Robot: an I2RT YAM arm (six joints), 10 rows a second.
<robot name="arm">
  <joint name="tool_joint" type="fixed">
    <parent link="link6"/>
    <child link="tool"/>
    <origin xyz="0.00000 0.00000 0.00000" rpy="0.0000 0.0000 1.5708"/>
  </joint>
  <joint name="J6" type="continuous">
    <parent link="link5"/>
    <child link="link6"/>
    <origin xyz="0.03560 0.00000 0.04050" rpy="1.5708 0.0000 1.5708"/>
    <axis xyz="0 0 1"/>
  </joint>
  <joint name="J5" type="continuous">
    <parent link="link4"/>
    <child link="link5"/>
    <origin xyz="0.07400 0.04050 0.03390" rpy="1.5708 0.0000 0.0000"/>
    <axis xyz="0 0 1"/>
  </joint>
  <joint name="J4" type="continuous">
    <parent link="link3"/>
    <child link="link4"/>
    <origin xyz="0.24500 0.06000 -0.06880"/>
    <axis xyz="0 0 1"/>
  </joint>
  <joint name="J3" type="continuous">
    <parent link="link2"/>
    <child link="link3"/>
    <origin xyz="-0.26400 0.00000 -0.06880" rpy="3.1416 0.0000 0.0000"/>
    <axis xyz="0 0 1"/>
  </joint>
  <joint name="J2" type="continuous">
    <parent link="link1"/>
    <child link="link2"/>
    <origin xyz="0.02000 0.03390 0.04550" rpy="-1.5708 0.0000 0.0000"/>
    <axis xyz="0 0 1"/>
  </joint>
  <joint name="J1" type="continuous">
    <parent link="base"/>
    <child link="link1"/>
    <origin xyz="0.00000 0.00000 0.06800"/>
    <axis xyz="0 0 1"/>
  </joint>
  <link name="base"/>
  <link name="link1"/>
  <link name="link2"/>
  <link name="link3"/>
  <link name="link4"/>
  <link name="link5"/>
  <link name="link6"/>
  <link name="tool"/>
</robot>
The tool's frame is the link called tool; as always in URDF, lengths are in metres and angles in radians. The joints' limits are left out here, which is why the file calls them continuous.
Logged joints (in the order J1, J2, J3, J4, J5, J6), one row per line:
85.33, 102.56, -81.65, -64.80, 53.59, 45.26
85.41, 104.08, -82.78, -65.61, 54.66, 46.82
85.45, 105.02, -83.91, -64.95, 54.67, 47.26
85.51, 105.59, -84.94, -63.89, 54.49, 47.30
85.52, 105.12, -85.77, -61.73, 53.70, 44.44
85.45, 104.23, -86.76, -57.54, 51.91, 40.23
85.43, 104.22, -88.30, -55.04, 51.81, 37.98
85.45, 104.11, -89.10, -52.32, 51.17, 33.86
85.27, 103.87, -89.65, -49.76, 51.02, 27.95
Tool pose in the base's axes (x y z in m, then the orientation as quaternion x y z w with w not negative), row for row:
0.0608, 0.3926, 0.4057, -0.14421, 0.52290, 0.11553, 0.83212
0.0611, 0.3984, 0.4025, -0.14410, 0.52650, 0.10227, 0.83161
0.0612, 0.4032, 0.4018, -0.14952, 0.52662, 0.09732, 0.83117
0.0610, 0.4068, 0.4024, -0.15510, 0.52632, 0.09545, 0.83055
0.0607, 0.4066, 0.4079, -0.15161, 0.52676, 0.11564, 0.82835
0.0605, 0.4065, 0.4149, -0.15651, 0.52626, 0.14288, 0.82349
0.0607, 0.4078, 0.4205, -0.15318, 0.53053, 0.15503, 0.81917
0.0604, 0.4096, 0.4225, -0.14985, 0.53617, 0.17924, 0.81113
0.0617, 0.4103, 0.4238, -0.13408, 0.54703, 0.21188, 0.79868
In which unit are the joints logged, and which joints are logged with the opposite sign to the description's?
The joints are logged in degrees. Opposite sign: J3, J4, J6.
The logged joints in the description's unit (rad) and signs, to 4 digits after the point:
1.4893, 1.7900, 1.4251, 1.1310, 0.9353, -0.7899
1.4907, 1.8165, 1.4448, 1.1451, 0.9540, -0.8172
1.4914, 1.8329, 1.4645, 1.1336, 0.9542, -0.8248
1.4924, 1.8429, 1.4825, 1.1151, 0.9510, -0.8255
1.4926, 1.8347, 1.4970, 1.0774, 0.9372, -0.7756
1.4914, 1.8192, 1.5142, 1.0043, 0.9060, -0.7021
1.4910, 1.8190, 1.5411, 0.9606, 0.9043, -0.6629
1.4914, 1.8171, 1.5551, 0.9132, 0.8931, -0.5910
1.4882, 1.8129, 1.5647, 0.8685, 0.8905, -0.4878

